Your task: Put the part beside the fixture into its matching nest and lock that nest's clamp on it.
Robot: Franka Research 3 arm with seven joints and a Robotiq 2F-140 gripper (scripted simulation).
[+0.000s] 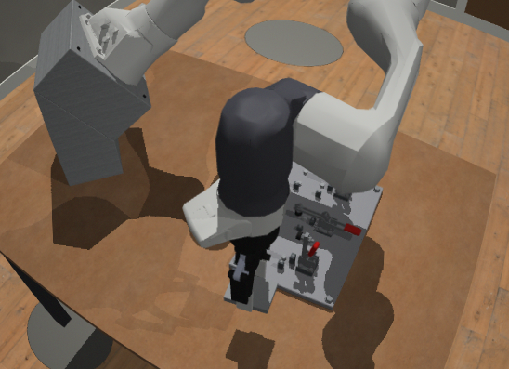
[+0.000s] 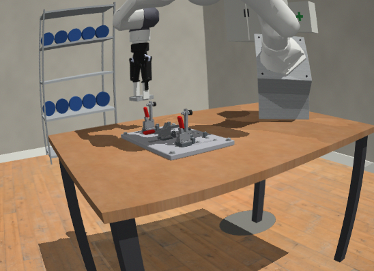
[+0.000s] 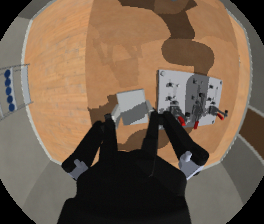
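Now: hand 30 mm above the flat grey block. From my hand the other things lie so: toggle clamp: 70 mm behind, 260 mm to the left, 110 mm below; then grey fixture plate: 100 mm behind, 250 mm to the left, 140 mm below.
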